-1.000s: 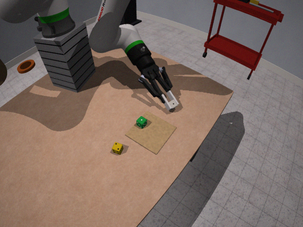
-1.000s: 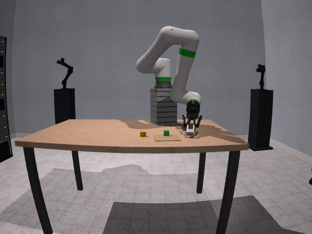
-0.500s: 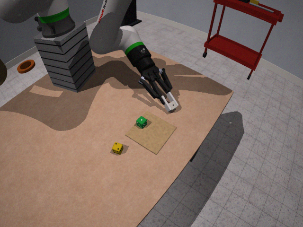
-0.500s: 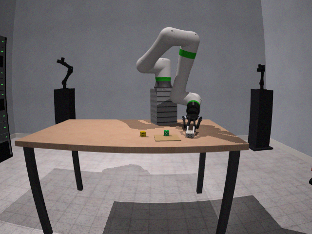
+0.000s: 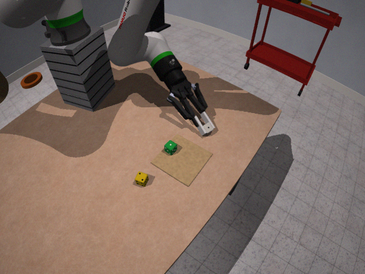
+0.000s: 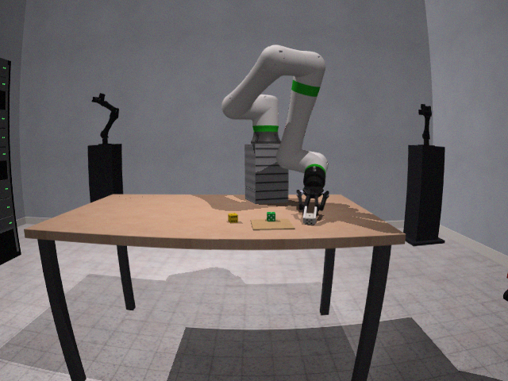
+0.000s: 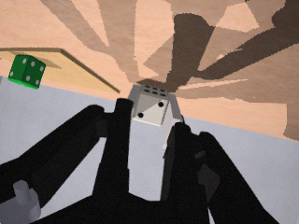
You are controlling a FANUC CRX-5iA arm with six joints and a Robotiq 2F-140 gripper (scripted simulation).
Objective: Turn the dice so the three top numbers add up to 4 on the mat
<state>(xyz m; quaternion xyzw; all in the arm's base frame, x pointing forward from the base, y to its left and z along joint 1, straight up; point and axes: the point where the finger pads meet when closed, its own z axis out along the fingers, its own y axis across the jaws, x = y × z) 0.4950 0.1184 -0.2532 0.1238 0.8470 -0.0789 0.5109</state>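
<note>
Right now the white die is 20 mm ahead of my hand, 10 mm to the right of it and 10 mm below it. Also, from my hand: green die: 30 mm behind, 140 mm to the right, 10 mm below; yellow die: 30 mm behind, 280 mm to the right, 10 mm below; tan mat: 10 mm ahead, 140 mm to the right, 30 mm below.
</note>
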